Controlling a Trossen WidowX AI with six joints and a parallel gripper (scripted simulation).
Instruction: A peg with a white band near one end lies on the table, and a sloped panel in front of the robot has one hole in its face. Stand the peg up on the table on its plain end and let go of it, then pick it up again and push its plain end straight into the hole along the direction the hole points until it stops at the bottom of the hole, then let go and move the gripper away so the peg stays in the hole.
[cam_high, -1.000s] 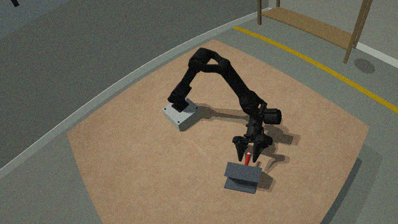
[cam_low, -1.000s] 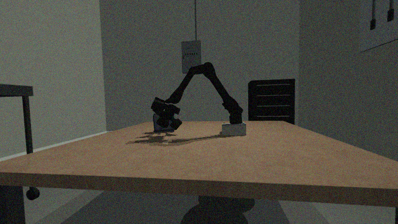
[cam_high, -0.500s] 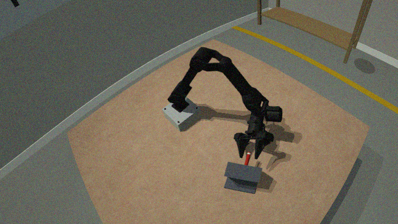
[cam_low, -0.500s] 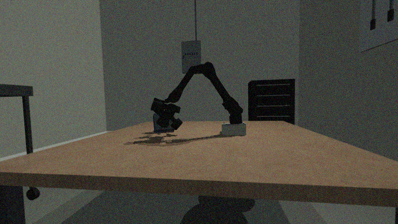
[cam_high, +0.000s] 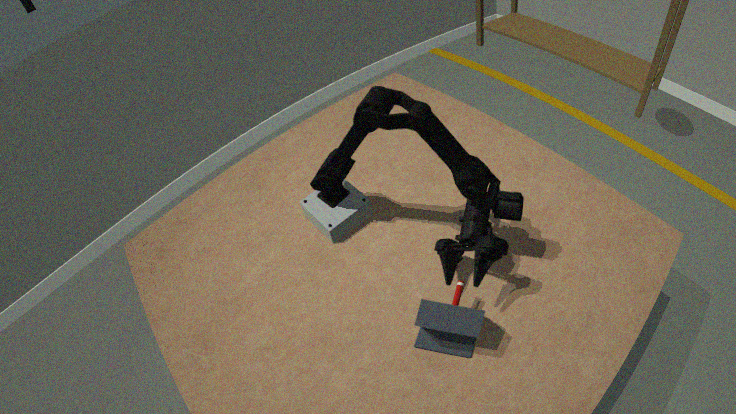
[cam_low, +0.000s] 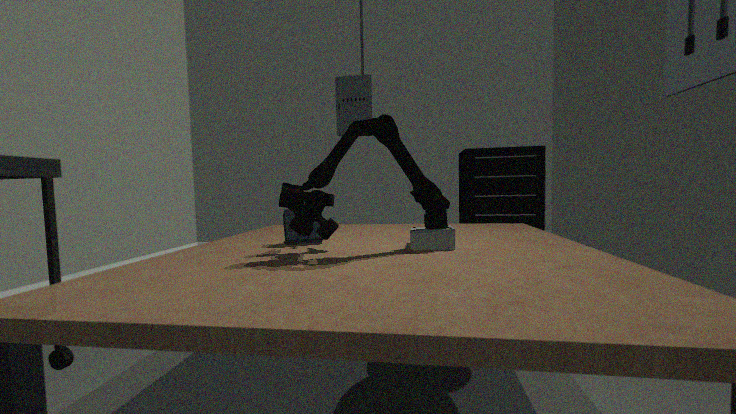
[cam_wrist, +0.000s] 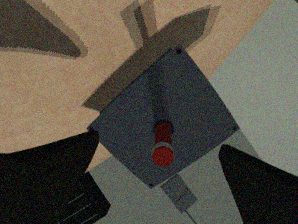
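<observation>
The red peg is 2 cm to the right of my gripper tip. Also, from my gripper tip: grey sloped panel (3 cm ahead, 7 cm to the right, 2 cm below).
</observation>
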